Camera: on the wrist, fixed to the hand. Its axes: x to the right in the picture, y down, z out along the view.
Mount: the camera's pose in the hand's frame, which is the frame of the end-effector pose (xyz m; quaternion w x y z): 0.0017 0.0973 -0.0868 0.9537 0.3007 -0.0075 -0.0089
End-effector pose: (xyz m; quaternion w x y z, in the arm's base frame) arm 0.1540 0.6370 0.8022 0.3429 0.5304 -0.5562 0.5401
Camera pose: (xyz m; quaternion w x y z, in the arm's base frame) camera 0.0436 0.7061 0.7965 0.1682 0.6179 -0.3659 0.6753
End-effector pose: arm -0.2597 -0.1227 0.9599 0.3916 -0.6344 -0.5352 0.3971
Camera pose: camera -0.1436 -0.1390 0.9028 0.5637 -0.4795 -0.3996 0.5409
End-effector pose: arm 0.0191 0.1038 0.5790 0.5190 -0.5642 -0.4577 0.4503
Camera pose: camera 0.1095 0.0863 0.4867 0.6652 -0.3746 -0.3100 0.5667
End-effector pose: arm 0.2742 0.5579 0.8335 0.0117 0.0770 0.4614 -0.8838
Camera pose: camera 0.2923 0.5731 0.7053 0.0164 -0.0662 -0.1749 0.9822
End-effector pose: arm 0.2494 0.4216 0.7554 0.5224 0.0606 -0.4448 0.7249
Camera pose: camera 0.2024 0.4786 0.6479 0.4831 0.2243 -0.2096 0.8200
